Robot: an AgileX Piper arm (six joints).
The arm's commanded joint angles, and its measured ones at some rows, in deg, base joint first. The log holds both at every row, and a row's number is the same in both.
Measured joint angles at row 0: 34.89 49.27 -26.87 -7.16 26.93 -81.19
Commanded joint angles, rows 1 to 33: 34.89 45.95 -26.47 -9.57 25.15 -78.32; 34.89 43.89 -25.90 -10.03 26.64 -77.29; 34.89 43.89 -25.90 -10.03 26.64 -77.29; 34.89 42.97 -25.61 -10.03 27.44 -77.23; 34.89 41.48 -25.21 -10.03 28.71 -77.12; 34.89 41.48 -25.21 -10.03 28.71 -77.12; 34.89 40.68 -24.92 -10.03 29.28 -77.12; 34.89 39.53 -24.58 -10.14 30.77 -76.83; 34.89 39.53 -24.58 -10.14 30.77 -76.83; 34.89 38.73 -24.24 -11.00 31.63 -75.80; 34.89 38.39 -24.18 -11.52 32.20 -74.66; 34.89 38.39 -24.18 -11.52 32.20 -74.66; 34.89 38.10 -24.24 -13.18 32.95 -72.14; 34.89 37.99 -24.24 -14.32 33.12 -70.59; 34.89 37.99 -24.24 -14.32 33.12 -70.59; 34.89 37.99 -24.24 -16.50 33.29 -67.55; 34.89 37.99 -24.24 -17.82 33.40 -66.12; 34.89 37.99 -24.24 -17.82 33.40 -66.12; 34.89 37.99 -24.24 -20.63 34.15 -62.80; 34.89 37.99 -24.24 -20.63 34.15 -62.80; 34.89 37.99 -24.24 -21.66 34.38 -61.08; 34.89 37.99 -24.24 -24.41 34.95 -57.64; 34.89 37.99 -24.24 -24.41 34.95 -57.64; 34.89 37.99 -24.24 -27.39 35.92 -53.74; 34.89 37.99 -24.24 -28.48 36.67 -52.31; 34.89 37.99 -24.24 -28.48 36.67 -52.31; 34.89 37.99 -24.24 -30.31 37.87 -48.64; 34.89 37.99 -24.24 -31.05 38.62 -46.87; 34.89 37.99 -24.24 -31.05 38.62 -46.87; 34.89 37.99 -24.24 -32.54 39.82 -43.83; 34.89 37.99 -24.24 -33.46 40.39 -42.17; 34.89 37.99 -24.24 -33.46 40.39 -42.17; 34.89 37.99 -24.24 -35.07 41.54 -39.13
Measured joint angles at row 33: 34.89 38.96 -23.66 -29.79 42.40 -44.06
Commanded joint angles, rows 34 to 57: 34.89 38.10 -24.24 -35.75 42.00 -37.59; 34.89 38.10 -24.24 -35.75 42.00 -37.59; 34.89 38.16 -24.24 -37.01 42.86 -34.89; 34.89 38.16 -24.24 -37.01 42.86 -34.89; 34.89 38.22 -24.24 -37.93 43.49 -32.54; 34.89 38.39 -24.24 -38.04 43.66 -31.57; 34.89 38.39 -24.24 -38.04 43.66 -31.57; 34.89 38.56 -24.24 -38.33 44.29 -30.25; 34.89 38.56 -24.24 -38.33 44.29 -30.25; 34.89 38.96 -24.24 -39.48 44.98 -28.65; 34.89 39.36 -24.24 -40.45 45.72 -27.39; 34.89 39.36 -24.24 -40.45 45.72 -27.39; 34.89 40.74 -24.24 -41.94 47.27 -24.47; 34.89 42.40 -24.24 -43.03 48.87 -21.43; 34.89 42.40 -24.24 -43.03 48.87 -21.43; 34.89 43.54 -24.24 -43.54 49.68 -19.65; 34.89 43.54 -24.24 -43.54 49.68 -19.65; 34.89 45.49 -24.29 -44.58 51.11 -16.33; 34.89 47.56 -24.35 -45.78 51.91 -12.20; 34.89 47.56 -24.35 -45.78 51.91 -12.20; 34.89 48.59 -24.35 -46.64 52.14 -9.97; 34.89 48.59 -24.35 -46.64 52.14 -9.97; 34.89 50.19 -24.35 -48.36 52.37 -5.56; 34.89 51.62 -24.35 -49.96 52.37 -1.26
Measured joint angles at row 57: 34.89 50.02 -23.66 -42.80 52.60 -7.79
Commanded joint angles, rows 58 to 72: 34.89 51.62 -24.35 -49.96 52.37 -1.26; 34.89 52.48 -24.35 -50.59 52.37 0.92; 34.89 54.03 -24.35 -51.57 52.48 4.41; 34.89 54.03 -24.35 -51.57 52.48 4.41; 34.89 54.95 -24.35 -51.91 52.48 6.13; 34.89 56.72 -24.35 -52.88 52.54 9.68; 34.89 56.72 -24.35 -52.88 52.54 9.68; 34.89 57.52 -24.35 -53.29 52.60 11.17; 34.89 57.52 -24.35 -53.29 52.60 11.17; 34.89 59.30 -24.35 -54.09 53.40 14.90; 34.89 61.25 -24.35 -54.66 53.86 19.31; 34.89 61.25 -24.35 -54.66 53.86 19.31; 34.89 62.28 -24.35 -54.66 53.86 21.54; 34.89 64.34 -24.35 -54.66 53.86 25.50; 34.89 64.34 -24.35 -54.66 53.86 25.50
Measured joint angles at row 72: 34.89 62.28 -23.84 -50.25 52.43 19.31
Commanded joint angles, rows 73 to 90: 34.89 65.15 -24.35 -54.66 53.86 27.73; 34.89 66.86 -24.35 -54.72 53.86 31.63; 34.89 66.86 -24.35 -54.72 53.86 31.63; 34.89 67.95 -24.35 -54.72 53.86 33.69; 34.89 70.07 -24.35 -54.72 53.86 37.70; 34.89 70.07 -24.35 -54.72 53.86 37.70; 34.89 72.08 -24.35 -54.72 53.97 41.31; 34.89 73.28 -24.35 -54.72 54.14 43.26; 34.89 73.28 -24.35 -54.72 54.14 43.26; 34.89 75.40 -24.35 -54.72 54.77 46.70; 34.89 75.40 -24.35 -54.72 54.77 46.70; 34.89 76.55 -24.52 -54.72 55.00 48.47; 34.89 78.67 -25.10 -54.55 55.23 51.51; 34.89 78.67 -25.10 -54.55 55.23 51.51; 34.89 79.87 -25.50 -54.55 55.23 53.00; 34.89 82.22 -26.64 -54.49 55.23 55.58; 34.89 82.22 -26.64 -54.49 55.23 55.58; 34.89 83.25 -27.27 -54.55 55.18 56.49
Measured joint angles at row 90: 34.89 81.88 -26.01 -50.76 51.74 54.26
